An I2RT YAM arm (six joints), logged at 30 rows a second.
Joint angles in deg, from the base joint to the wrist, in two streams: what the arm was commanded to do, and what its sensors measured. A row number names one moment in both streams.
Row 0, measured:
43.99, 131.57, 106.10, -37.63, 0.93, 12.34
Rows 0 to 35, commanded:
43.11, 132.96, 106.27, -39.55, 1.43, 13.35
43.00, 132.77, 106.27, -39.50, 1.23, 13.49
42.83, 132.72, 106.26, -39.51, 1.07, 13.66
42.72, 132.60, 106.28, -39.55, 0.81, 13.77
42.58, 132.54, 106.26, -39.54, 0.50, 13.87
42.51, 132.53, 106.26, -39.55, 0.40, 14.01
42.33, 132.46, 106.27, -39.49, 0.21, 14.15
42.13, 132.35, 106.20, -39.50, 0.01, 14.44
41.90, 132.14, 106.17, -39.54, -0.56, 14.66
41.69, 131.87, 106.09, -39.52, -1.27, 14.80
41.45, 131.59, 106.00, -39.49, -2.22, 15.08
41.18, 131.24, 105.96, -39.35, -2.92, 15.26
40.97, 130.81, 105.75, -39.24, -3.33, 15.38
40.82, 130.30, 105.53, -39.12, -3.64, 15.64
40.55, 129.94, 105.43, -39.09, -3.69, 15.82
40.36, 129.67, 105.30, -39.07, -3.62, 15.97
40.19, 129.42, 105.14, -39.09, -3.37, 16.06
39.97, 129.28, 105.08, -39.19, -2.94, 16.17
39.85, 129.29, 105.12, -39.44, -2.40, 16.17
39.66, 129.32, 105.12, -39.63, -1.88, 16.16
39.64, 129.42, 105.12, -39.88, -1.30, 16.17
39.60, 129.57, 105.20, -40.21, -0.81, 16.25
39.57, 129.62, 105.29, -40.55, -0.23, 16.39
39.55, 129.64, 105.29, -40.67, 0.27, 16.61
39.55, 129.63, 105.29, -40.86, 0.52, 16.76
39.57, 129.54, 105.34, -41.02, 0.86, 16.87
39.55, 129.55, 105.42, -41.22, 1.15, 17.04
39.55, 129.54, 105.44, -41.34, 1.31, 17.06
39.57, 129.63, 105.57, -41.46, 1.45, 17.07
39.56, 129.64, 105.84, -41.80, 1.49, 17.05
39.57, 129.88, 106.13, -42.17, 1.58, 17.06
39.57, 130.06, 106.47, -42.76, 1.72, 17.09
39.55, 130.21, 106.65, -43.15, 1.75, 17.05
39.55, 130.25, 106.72, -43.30, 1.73, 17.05
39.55, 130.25, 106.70, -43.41, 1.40, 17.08
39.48, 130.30, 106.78, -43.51, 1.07, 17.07
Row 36, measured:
39.64, 130.50, 105.97, -40.36, 0.10, 16.56
